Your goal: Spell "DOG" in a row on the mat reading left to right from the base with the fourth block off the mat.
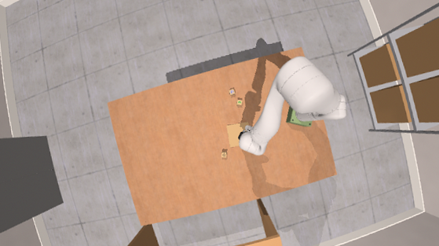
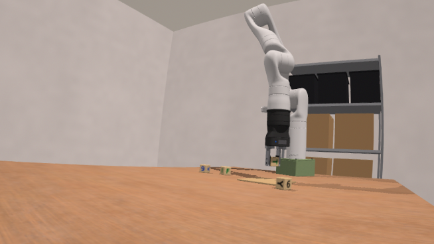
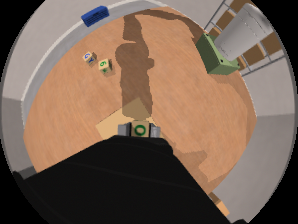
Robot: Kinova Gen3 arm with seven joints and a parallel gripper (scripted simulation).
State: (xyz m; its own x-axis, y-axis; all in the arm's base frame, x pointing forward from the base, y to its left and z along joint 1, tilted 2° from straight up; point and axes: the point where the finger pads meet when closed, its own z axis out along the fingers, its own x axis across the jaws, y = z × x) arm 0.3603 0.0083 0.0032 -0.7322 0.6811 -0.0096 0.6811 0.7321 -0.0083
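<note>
My gripper is now 7 cm above the tan mat and 4 cm short of it. Round my hand: green-lettered block (19 cm to the right, 5 cm below, 2 cm behind); then wooden block (right at my hand); then blue-lettered block (27 cm to the right, 5 cm below).
</note>
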